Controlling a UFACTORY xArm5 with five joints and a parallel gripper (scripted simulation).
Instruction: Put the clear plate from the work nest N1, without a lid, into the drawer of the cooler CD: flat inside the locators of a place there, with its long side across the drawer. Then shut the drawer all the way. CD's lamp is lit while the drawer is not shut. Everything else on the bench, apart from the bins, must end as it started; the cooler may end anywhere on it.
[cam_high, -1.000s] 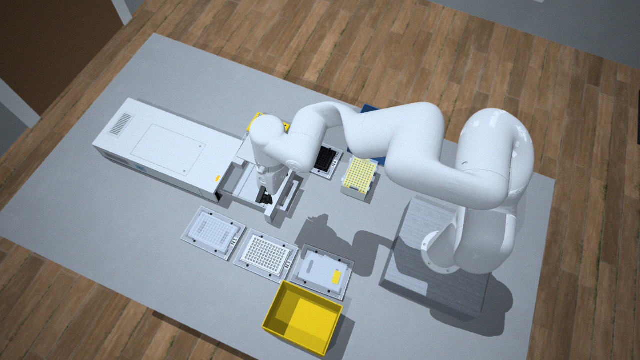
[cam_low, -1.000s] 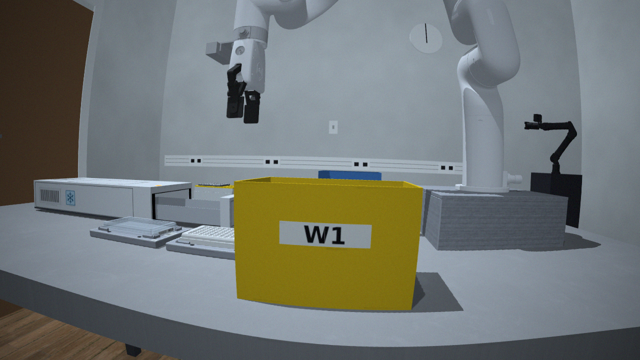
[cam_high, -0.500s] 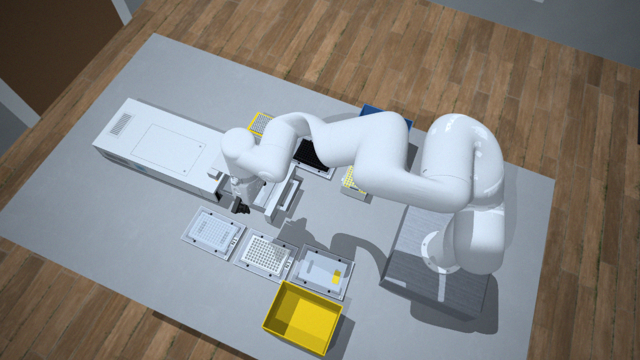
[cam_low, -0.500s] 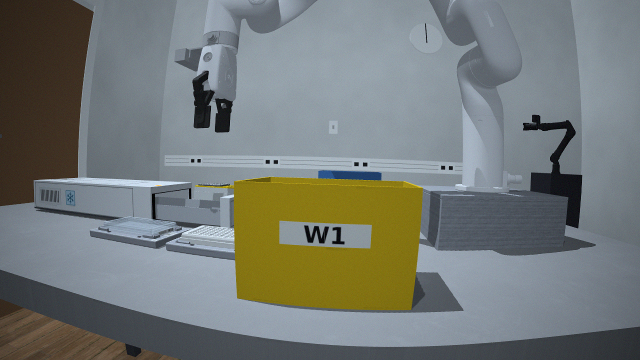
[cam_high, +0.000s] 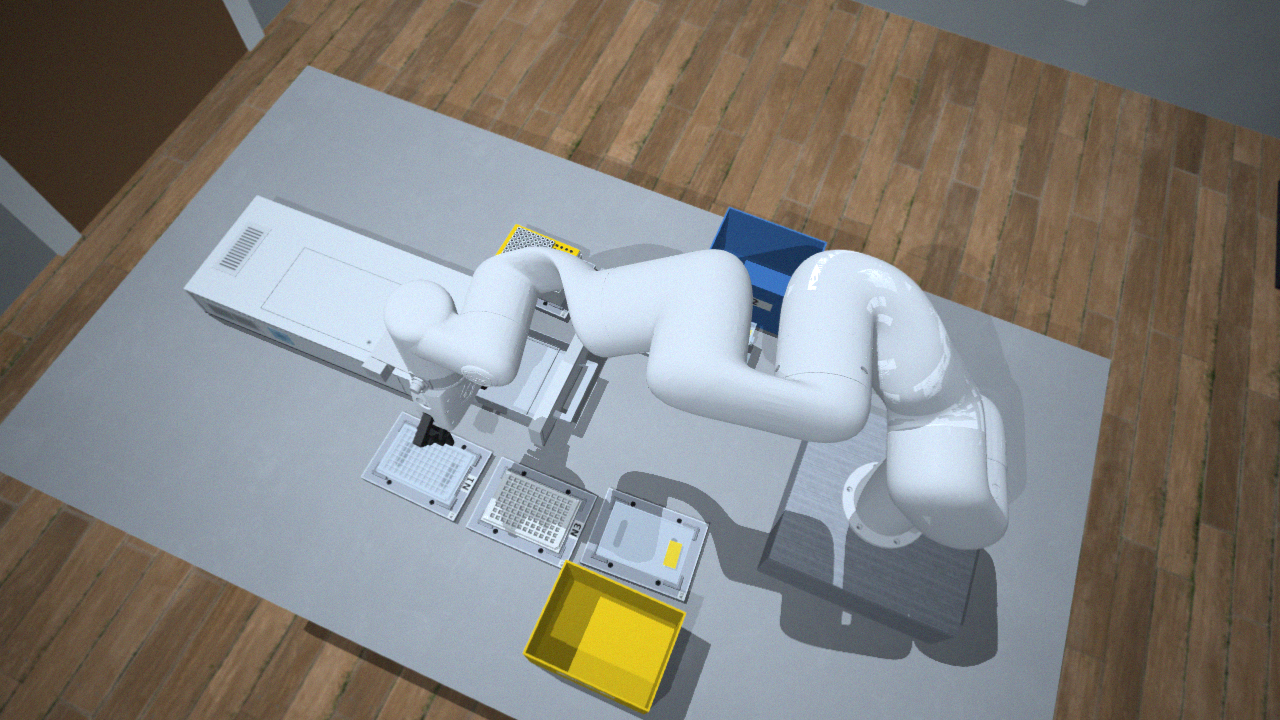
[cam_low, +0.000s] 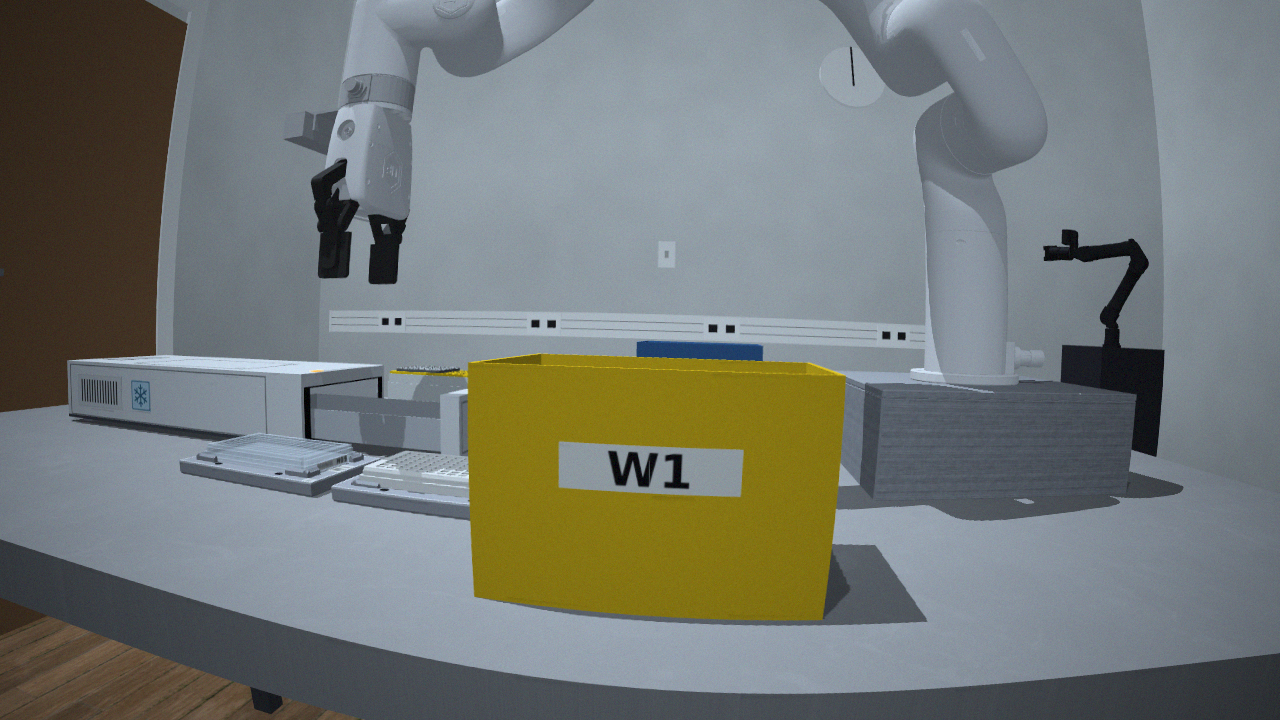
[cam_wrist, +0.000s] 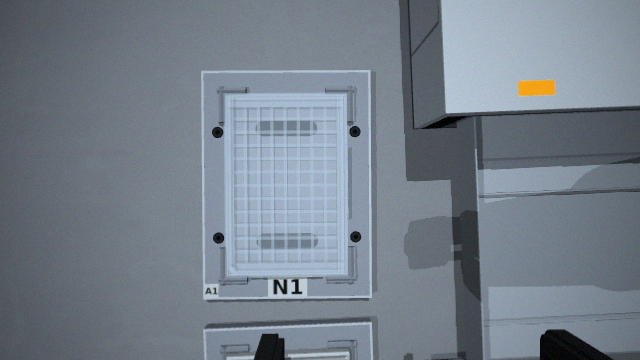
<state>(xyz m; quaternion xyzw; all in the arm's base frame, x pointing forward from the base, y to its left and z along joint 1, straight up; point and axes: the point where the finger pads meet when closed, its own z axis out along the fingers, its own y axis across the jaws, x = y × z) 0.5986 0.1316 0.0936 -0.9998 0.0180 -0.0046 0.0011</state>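
Right now the clear plate is 6 cm ahead of my hand, 5 cm to the left of it and 17 cm below it. The rest, counted from my hand: drawer (4 cm ahead, 15 cm to the right, 15 cm below); white well plate (12 cm behind, 5 cm to the left, 17 cm below); nest N1 (6 cm ahead, 5 cm to the left, 18 cm below).
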